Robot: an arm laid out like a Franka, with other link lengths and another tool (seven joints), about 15 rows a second.
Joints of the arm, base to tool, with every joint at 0 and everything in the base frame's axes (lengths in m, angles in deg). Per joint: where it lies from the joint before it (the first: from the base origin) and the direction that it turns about. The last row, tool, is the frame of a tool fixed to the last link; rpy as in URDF.
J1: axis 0 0 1 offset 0.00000 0.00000 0.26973
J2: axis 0 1 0 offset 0.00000 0.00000 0.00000
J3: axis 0 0 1 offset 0.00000 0.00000 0.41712
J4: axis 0 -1 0 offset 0.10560 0.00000 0.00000
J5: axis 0 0 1 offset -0.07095 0.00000 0.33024
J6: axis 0 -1 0 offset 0.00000 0.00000 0.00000
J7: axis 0 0 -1 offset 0.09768 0.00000 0.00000
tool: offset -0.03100 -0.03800 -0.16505 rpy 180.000 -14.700 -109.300
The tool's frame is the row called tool.
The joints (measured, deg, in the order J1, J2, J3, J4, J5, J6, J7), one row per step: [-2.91, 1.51, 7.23, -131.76, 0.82, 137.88, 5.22]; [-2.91, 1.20, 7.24, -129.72, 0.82, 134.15, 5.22]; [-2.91, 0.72, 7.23, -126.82, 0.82, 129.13, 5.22]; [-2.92, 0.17, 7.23, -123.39, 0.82, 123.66, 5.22]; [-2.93, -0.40, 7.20, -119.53, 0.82, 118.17, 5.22]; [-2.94, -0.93, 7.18, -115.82, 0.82, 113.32, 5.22]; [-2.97, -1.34, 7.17, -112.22, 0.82, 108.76, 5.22]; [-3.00, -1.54, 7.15, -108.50, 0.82, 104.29, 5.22]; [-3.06, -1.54, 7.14, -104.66, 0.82, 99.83, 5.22]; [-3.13, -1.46, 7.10, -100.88, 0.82, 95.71, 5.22]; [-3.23, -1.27, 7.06, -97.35, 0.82, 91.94, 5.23]
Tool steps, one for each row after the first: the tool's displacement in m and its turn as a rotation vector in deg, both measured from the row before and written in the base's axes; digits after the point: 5 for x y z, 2 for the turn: [0.00082, 0.00033, 0.01082, -0.11, 1.38, 0.05]; [0.00096, 0.00026, 0.01665, -0.14, 1.64, 0.05]; [0.00107, 0.00033, 0.02084, -0.14, 1.49, 0.06]; [0.00140, 0.00014, 0.02453, -0.11, 1.06, 0.03]; [0.00080, 0.00018, 0.02444, -0.08, 0.61, 0.03]; [-0.00017, 0.00000, 0.02335, -0.07, 0.55, 0.02]; [-0.00031, -0.00017, 0.02272, -0.04, 0.55, 0.01]; [-0.00064, -0.00046, 0.02200, -0.03, 0.62, -0.01]; [-0.00094, -0.00089, 0.02128, -0.01, 0.42, -0.05]; [-0.00136, -0.00126, 0.01892, 0.00, 0.43, -0.10]
